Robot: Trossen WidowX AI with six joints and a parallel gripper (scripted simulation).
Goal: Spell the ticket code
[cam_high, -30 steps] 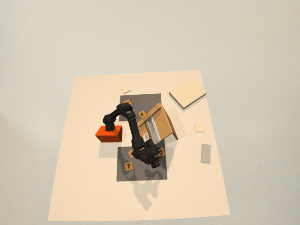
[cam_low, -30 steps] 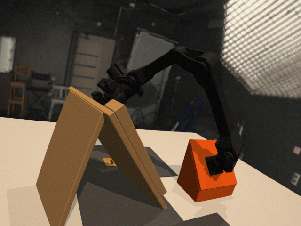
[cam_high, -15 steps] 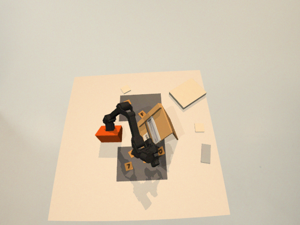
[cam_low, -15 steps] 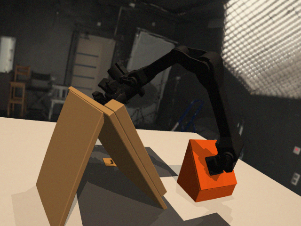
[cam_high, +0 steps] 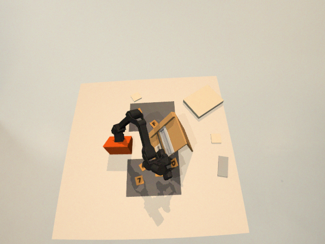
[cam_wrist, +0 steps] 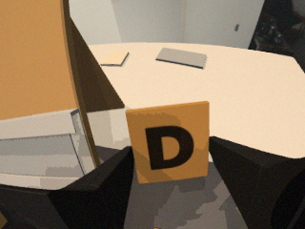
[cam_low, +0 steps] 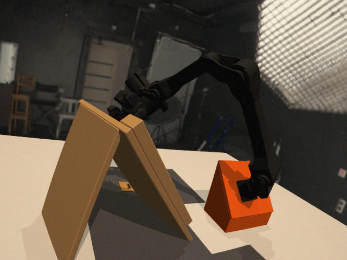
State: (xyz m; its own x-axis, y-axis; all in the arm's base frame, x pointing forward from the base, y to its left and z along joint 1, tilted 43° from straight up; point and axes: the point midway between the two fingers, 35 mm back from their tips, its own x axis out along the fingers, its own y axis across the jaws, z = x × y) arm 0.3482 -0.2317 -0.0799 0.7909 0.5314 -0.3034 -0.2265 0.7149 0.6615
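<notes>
Now: the white ticket 9 cm behind my gripper tip, 13 cm to the left of it and 8 cm below it. The rest, counted from my gripper tip: cream slab: 31 cm ahead, 56 cm to the left, 15 cm below; d tile: right at my gripper tip; grey plate: 36 cm ahead, 1 cm to the right, 16 cm below.
</notes>
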